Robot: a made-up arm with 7 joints.
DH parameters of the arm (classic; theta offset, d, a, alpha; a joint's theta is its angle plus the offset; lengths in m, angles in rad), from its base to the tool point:
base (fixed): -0.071 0 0 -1.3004
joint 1: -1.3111 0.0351 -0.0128 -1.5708
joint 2: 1.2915 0 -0.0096 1.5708
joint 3: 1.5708 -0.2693 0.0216 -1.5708
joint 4: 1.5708 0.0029 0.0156 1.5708
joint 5: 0 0.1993 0 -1.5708
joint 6: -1.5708 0 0.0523 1.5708
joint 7: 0 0 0 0
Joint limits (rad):
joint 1: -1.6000..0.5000
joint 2: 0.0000..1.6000
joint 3: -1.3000..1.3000
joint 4: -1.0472..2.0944
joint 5: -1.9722..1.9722
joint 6: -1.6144..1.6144
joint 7: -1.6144..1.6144
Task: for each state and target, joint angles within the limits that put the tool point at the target. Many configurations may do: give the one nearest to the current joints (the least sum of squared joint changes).
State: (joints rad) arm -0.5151 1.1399 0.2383 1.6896 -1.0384 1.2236 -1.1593
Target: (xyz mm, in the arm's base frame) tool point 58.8 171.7 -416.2
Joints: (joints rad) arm -0.5726 0.5040 0.3935 2.0944 -0.9795 1.5160 -1.1593
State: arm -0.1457 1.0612 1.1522 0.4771 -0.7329 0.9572 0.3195
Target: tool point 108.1 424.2 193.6
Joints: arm -0.3632 1.4758 1.3000 0.2573 -0.6840 0.9038 0.3195
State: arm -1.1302 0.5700 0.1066 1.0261 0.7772 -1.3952 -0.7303
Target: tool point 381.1 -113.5 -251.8
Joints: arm -1.0482 0.0000 -0.2904 1.0963 0.8862 -1.2854 -0.7303
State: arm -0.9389 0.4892 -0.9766 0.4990 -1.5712 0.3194 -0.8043
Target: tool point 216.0 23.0 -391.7
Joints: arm -0.5720 0.5816 -1.1567 0.3650 -1.5837 0.3836 -0.8043
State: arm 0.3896 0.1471 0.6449 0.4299 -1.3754 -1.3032 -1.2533
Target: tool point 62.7 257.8 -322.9
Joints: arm 0.0993 0.1657 0.5104 0.1874 -1.3115 -1.3152 -1.2533
